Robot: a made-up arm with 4 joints.
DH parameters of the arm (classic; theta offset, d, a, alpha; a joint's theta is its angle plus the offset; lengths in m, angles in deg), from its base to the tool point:
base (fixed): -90 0.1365 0.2 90
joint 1: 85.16 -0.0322 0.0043 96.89
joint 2: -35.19 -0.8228 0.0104 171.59
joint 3: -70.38 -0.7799 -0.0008 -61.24
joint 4: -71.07 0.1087 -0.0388 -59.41
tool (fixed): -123.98 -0.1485 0 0
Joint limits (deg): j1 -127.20..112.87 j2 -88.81..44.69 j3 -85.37..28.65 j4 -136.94..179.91
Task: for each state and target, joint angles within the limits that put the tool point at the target. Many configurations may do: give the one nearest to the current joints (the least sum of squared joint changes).
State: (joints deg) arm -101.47 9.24 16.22 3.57
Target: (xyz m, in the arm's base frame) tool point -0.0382 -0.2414 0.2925
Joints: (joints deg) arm -123.01 41.61 25.09 52.69
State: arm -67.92 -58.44 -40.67 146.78
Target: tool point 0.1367 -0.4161 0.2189
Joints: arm -87.68 -59.84 6.07 179.91
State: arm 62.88 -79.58 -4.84 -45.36
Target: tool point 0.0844 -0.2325 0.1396
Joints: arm 28.87 -88.81 3.11 -51.30
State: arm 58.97 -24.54 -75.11 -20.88
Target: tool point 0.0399 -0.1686 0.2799
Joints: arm 21.05 4.07 -51.88 -39.08
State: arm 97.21 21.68 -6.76 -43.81
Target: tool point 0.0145 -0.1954 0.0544
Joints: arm 65.57 5.00 8.88 11.04
